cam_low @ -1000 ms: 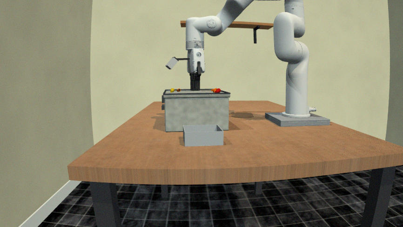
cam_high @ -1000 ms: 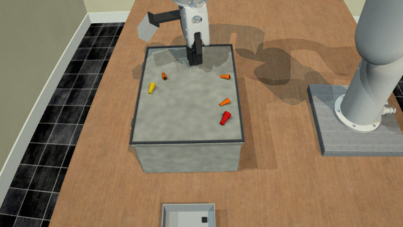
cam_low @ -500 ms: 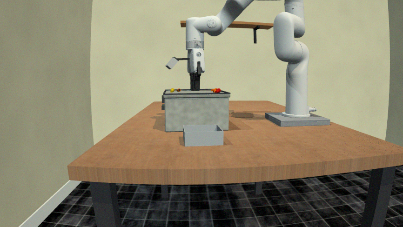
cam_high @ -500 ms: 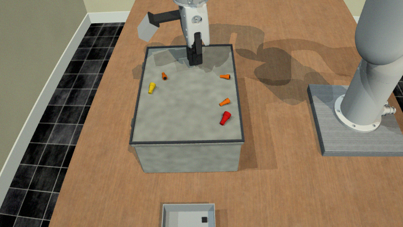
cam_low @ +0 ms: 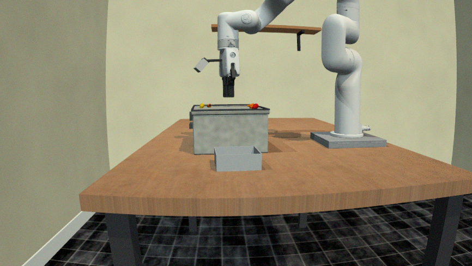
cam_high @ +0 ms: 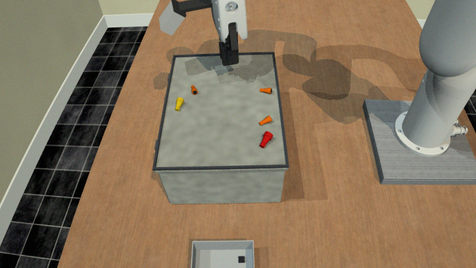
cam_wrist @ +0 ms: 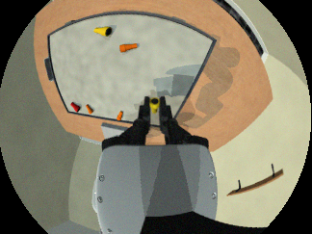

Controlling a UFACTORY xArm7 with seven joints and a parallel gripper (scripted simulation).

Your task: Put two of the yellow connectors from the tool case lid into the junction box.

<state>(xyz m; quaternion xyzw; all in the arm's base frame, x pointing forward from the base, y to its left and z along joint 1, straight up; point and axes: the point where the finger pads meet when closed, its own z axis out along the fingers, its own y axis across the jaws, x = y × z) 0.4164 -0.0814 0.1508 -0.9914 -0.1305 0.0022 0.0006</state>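
Right now my hand is 18 cm to the right of the red connector, 7 cm past it and 5 cm above it. From my hand the other things lie so: grey tool case: 9 cm to the left, 8 cm below, 1 cm ahead.
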